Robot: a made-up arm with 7 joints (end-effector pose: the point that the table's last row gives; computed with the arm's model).
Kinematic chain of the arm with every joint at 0, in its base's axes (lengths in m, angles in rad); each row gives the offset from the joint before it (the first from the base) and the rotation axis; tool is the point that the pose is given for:
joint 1: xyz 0 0 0.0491 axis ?
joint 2: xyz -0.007 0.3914 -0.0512 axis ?
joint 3: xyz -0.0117 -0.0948 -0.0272 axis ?
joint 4: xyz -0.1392 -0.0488 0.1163 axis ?
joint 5: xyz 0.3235 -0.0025 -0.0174 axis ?
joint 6: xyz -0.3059 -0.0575 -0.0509 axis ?
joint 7: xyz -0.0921 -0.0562 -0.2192 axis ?
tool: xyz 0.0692 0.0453 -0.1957
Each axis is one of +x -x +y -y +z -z.
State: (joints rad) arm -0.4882 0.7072 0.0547 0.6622 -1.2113 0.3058 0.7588
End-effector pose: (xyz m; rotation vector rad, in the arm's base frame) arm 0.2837 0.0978 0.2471 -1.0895 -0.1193 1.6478
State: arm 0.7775 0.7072 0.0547 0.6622 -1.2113 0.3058 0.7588
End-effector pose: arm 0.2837 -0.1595 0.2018 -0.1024 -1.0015 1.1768
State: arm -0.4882 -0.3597 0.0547 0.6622 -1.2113 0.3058 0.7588
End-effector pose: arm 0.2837 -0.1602 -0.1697 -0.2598 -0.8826 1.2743
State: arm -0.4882 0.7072 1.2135 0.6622 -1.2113 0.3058 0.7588
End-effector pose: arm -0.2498 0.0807 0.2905 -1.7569 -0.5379 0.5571
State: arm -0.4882 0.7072 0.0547 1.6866 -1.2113 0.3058 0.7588
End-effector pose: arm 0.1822 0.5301 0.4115 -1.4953 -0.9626 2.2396
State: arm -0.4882 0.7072 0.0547 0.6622 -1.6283 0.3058 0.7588
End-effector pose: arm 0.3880 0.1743 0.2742 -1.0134 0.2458 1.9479
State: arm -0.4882 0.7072 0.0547 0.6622 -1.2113 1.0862 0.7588
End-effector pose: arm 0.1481 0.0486 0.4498 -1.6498 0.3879 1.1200
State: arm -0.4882 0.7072 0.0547 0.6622 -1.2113 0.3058 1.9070
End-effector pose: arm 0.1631 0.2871 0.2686 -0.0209 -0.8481 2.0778
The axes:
joint 1: +x
joint 2: -x
joint 3: -z
joint 4: -y
joint 5: -z
joint 6: +y
joint 7: -y

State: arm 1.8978 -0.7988 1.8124 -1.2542 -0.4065 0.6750 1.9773
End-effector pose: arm -0.1814 -0.2734 0.5601 2.0033 2.0768 -0.9918
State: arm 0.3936 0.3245 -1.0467 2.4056 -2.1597 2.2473 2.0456
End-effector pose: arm 0.0046 -0.3844 0.6384 -1.5611 -2.3826 0.8363
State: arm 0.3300 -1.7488 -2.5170 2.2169 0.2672 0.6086 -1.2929
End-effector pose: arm -0.2627 0.4761 0.1693 -0.9253 2.4166 -1.6488
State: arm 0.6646 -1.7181 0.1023 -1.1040 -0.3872 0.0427 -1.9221
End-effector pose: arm -0.5327 0.5110 -0.1367 0.0926 0.6227 2.9871
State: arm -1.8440 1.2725 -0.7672 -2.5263 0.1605 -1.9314 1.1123
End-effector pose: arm -0.1131 0.1665 -0.1802 -2.5853 1.2774 0.7545
